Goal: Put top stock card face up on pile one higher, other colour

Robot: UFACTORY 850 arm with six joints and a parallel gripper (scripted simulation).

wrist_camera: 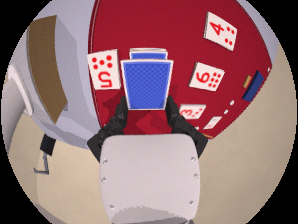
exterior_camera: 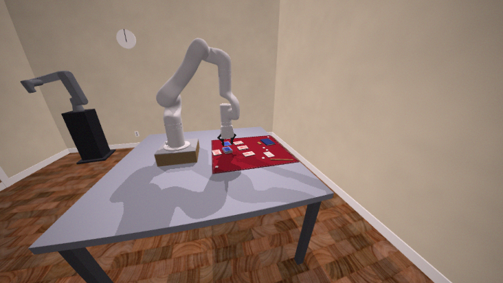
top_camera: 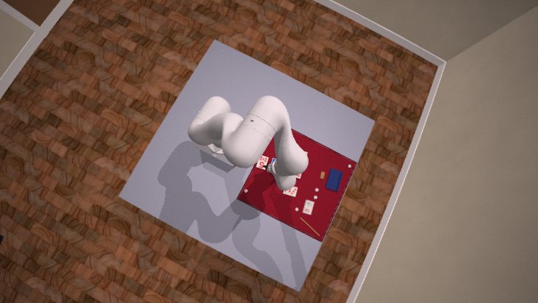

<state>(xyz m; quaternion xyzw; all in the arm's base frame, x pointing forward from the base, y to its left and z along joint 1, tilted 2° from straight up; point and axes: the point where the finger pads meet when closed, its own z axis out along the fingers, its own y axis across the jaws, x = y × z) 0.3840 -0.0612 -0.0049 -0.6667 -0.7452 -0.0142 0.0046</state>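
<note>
The card lies 90 mm behind my hand, 80 mm below it and 20 mm to the left of it. From my hand the other things lie so: pencil 360 mm ahead, 270 mm to the right, 80 mm below; red card cloth 190 mm ahead, 100 mm below.
</note>
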